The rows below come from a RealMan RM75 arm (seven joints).
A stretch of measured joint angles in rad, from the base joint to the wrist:
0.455, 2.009, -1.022, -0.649, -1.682, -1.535, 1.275
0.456, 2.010, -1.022, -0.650, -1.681, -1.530, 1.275
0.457, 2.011, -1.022, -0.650, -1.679, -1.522, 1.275
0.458, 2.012, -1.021, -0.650, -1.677, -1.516, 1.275
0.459, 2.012, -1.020, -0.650, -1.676, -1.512, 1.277
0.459, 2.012, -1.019, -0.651, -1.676, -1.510, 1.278
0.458, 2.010, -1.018, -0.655, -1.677, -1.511, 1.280
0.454, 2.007, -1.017, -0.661, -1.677, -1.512, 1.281
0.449, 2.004, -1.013, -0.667, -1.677, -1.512, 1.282
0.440, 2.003, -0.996, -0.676, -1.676, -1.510, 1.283
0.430, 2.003, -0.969, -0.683, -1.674, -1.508, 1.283
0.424, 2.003, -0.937, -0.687, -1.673, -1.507, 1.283
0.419, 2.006, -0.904, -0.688, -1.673, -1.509, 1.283
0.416, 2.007, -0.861, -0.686, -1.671, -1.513, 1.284
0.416, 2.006, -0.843, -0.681, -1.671, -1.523, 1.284
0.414, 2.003, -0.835, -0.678, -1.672, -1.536, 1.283
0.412, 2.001, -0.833, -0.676, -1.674, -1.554, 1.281
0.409, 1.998, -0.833, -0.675, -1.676, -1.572, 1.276
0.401, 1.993, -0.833, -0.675, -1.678, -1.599, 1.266
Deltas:
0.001, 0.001, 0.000, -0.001, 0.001, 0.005, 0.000
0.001, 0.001, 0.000, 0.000, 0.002, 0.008, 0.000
0.001, 0.001, 0.001, 0.000, 0.002, 0.006, 0.000
0.001, 0.000, 0.001, 0.000, 0.001, 0.004, 0.002
0.000, 0.000, 0.001, -0.001, 0.000, 0.002, 0.001
-0.001, -0.002, 0.001, -0.004, -0.001, -0.001, 0.002
-0.004, -0.003, 0.001, -0.006, 0.000, -0.001, 0.001
-0.005, -0.003, 0.004, -0.006, 0.000, 0.000, 0.001
-0.009, -0.001, 0.017, -0.009, 0.001, 0.002, 0.001
-0.010, 0.000, 0.027, -0.007, 0.002, 0.002, 0.000
-0.006, 0.000, 0.032, -0.004, 0.001, 0.001, 0.000
-0.005, 0.003, 0.033, -0.001, 0.000, -0.002, 0.000
-0.003, 0.001, 0.043, 0.002, 0.002, -0.004, 0.001
0.000, -0.001, 0.018, 0.005, 0.000, -0.010, 0.000
-0.002, -0.003, 0.008, 0.003, -0.001, -0.013, -0.001
-0.002, -0.002, 0.002, 0.002, -0.002, -0.018, -0.002
-0.003, -0.003, 0.000, 0.001, -0.002, -0.018, -0.005
-0.008, -0.005, 0.000, 0.000, -0.002, -0.027, -0.010

